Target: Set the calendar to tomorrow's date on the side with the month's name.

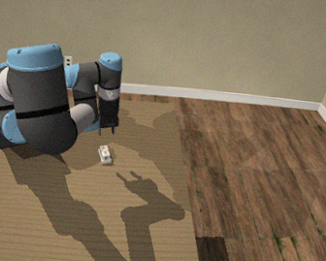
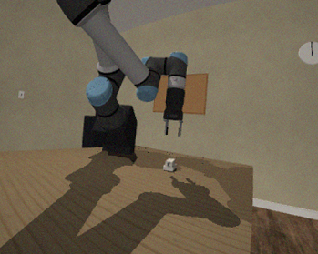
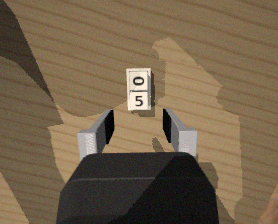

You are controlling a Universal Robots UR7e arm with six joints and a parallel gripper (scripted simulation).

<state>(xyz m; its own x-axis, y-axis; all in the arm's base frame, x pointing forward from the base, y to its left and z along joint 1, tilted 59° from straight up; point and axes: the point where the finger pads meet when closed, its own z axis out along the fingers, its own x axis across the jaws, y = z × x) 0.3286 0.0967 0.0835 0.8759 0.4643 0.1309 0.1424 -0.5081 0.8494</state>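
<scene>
Now: hand 140 mm above the white digit cube. Also, from my hand: white tray 160 mm below, 20 mm to the left.
</scene>
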